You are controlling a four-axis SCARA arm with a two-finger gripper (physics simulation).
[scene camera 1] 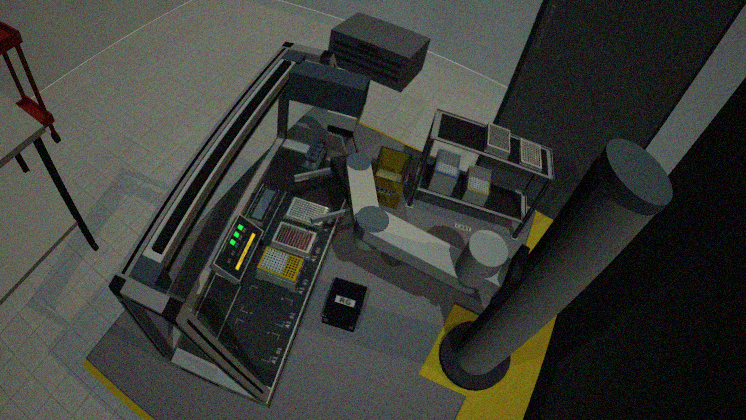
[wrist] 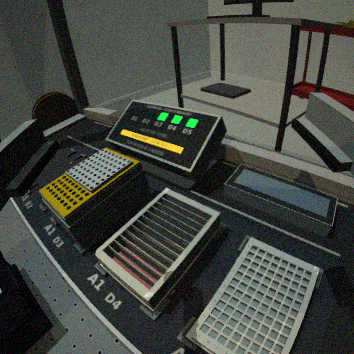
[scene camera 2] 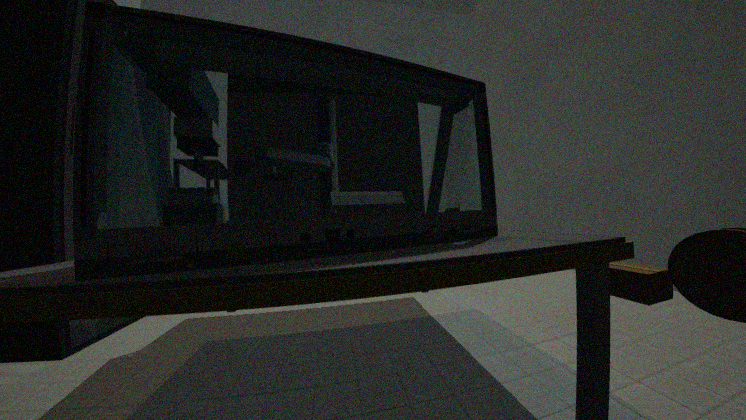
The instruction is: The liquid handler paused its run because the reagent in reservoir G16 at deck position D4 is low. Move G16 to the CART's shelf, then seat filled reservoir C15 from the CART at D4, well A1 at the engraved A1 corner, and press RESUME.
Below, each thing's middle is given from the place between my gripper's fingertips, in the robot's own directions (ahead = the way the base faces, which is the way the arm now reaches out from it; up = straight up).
Labels:
Right now the reservoir [scene camera 1: 295, 240] is 40 mm to the left of my hand and 160 mm below it.

